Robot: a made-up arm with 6 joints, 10 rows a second.
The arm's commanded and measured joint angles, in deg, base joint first. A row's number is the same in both.
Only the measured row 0 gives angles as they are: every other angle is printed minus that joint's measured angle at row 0.
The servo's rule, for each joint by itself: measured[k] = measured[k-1] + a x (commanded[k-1-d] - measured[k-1]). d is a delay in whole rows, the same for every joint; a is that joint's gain. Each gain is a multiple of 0.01, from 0.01 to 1. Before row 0 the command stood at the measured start. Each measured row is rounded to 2 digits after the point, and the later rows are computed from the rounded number. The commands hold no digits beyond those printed.
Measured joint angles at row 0: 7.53 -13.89 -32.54 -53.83 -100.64 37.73
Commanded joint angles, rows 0 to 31: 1.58 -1.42 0.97 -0.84 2.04 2.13; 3.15 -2.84 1.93 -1.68 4.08 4.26; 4.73 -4.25 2.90 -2.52 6.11 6.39; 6.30 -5.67 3.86 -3.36 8.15 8.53; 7.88 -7.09 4.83 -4.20 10.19 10.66; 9.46 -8.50 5.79 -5.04 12.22 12.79; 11.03 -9.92 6.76 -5.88 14.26 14.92; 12.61 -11.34 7.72 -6.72 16.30 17.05; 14.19 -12.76 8.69 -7.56 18.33 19.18; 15.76 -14.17 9.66 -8.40 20.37 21.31; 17.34 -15.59 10.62 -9.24 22.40 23.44; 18.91 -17.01 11.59 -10.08 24.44 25.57; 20.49 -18.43 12.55 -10.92 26.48 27.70; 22.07 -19.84 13.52 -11.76 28.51 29.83; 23.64 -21.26 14.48 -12.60 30.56 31.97; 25.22 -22.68 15.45 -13.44 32.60 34.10; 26.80 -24.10 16.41 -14.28 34.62 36.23; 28.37 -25.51 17.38 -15.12 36.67 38.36; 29.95 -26.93 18.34 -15.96 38.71 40.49; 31.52 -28.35 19.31 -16.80 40.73 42.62; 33.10 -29.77 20.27 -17.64 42.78 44.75; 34.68 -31.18 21.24 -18.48 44.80 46.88; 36.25 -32.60 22.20 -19.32 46.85 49.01; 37.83 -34.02 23.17 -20.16 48.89 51.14; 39.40 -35.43 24.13 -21.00 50.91 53.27; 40.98 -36.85 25.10 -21.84 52.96 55.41; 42.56 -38.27 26.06 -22.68 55.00 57.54; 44.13 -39.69 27.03 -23.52 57.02 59.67; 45.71 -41.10 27.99 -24.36 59.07 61.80; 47.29 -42.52 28.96 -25.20 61.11 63.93; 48.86 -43.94 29.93 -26.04 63.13 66.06; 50.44 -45.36 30.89 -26.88 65.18 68.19
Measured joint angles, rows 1 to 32: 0.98 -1.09 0.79 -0.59 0.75 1.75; 2.33 -2.44 1.71 -1.35 1.98 3.81; 3.82 -3.83 2.67 -2.17 3.51 5.93; 5.36 -5.25 3.63 -3.00 5.23 8.06; 6.92 -6.67 4.60 -3.84 7.07 10.19; 8.49 -8.08 5.56 -4.68 8.98 12.32; 10.06 -9.50 6.53 -5.52 10.93 14.45; 11.64 -10.92 7.49 -6.36 12.92 16.58; 13.22 -12.34 8.46 -7.20 14.92 18.71; 14.79 -13.75 9.43 -8.04 16.94 20.84; 16.37 -15.17 10.39 -8.88 18.96 22.97; 17.94 -16.59 11.36 -9.72 20.99 25.10; 19.52 -18.01 12.32 -10.56 23.02 27.23; 21.10 -19.42 13.29 -11.40 25.05 29.36; 22.67 -20.84 14.25 -12.24 27.09 31.50; 24.25 -22.26 15.22 -13.08 29.13 33.63; 25.83 -23.68 16.18 -13.92 31.16 35.76; 27.40 -25.09 17.15 -14.76 33.20 37.89; 28.98 -26.51 18.11 -15.60 35.24 40.02; 30.55 -27.93 19.08 -16.44 37.27 42.15; 32.13 -29.35 20.04 -17.28 39.31 44.28; 33.71 -30.76 21.01 -18.12 41.34 46.41; 35.28 -32.18 21.97 -18.96 43.38 48.54; 36.86 -33.60 22.94 -19.80 45.42 50.67; 38.43 -35.01 23.90 -20.64 47.45 52.80; 40.01 -36.43 24.87 -21.48 49.49 54.94; 41.59 -37.85 25.83 -22.32 51.53 57.07; 43.16 -39.27 26.80 -23.16 53.56 59.20; 44.74 -40.68 27.76 -24.00 55.60 61.33; 46.32 -42.10 28.73 -24.84 57.64 63.46; 47.89 -43.52 29.70 -25.68 59.67 65.59; 49.47 -44.94 30.66 -26.52 61.71 67.72
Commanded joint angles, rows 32 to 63: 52.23 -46.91 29.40 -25.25 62.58 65.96; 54.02 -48.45 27.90 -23.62 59.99 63.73; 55.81 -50.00 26.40 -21.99 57.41 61.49; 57.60 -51.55 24.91 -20.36 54.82 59.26; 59.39 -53.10 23.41 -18.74 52.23 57.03; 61.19 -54.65 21.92 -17.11 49.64 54.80; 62.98 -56.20 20.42 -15.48 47.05 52.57; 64.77 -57.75 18.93 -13.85 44.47 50.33; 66.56 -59.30 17.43 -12.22 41.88 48.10; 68.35 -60.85 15.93 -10.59 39.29 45.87; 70.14 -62.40 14.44 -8.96 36.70 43.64; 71.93 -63.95 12.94 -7.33 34.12 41.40; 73.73 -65.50 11.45 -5.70 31.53 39.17; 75.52 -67.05 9.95 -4.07 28.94 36.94; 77.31 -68.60 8.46 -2.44 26.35 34.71; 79.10 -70.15 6.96 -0.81 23.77 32.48; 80.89 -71.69 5.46 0.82 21.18 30.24; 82.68 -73.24 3.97 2.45 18.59 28.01; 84.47 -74.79 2.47 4.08 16.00 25.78; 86.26 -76.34 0.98 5.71 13.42 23.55; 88.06 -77.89 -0.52 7.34 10.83 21.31; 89.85 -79.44 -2.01 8.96 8.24 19.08; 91.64 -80.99 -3.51 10.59 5.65 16.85; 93.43 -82.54 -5.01 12.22 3.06 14.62; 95.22 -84.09 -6.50 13.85 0.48 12.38; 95.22 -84.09 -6.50 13.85 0.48 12.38; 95.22 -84.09 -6.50 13.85 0.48 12.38; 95.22 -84.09 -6.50 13.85 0.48 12.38; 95.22 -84.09 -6.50 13.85 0.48 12.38; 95.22 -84.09 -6.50 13.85 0.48 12.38; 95.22 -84.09 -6.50 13.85 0.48 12.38; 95.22 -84.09 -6.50 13.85 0.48 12.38
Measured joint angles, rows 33 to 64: 51.18 -46.46 29.64 -25.63 62.03 66.28; 52.94 -47.99 28.23 -24.22 61.28 64.19; 54.72 -49.54 26.75 -22.66 59.85 61.98; 56.51 -51.09 25.26 -21.05 57.99 59.75; 58.30 -52.64 23.76 -19.43 55.86 57.52; 60.09 -54.19 22.27 -17.81 53.56 55.29; 61.88 -55.74 20.77 -16.18 51.15 53.06; 63.67 -57.29 19.28 -14.55 48.68 50.82; 65.46 -58.84 17.78 -12.92 46.16 48.59; 67.25 -60.39 16.28 -11.29 43.62 46.36; 69.04 -61.94 14.79 -9.66 41.06 44.13; 70.83 -63.49 13.29 -8.03 38.49 41.89; 72.63 -65.04 11.80 -6.40 35.91 39.66; 74.42 -66.59 10.30 -4.77 33.33 37.43; 76.21 -68.14 8.81 -3.14 30.75 35.20; 78.00 -69.69 7.31 -1.51 28.17 32.97; 79.79 -71.23 5.81 0.12 25.58 30.73; 81.58 -72.78 4.32 1.75 22.99 28.50; 83.37 -74.33 2.82 3.38 20.40 26.27; 85.16 -75.88 1.33 5.01 17.82 24.04; 86.96 -77.43 -0.17 6.64 15.23 21.80; 88.75 -78.98 -1.66 8.26 12.64 19.57; 90.54 -80.53 -3.16 9.89 10.05 17.34; 92.33 -82.08 -4.66 11.52 7.46 15.11; 94.12 -83.63 -6.15 13.15 4.88 12.87; 94.80 -83.98 -6.43 13.64 3.25 12.47; 95.06 -84.06 -6.49 13.79 2.23 12.40; 95.16 -84.08 -6.50 13.83 1.58 12.38; 95.20 -84.09 -6.50 13.84 1.17 12.38; 95.21 -84.09 -6.50 13.85 0.91 12.38; 95.22 -84.09 -6.50 13.85 0.75 12.38; 95.22 -84.09 -6.50 13.85 0.65 12.38
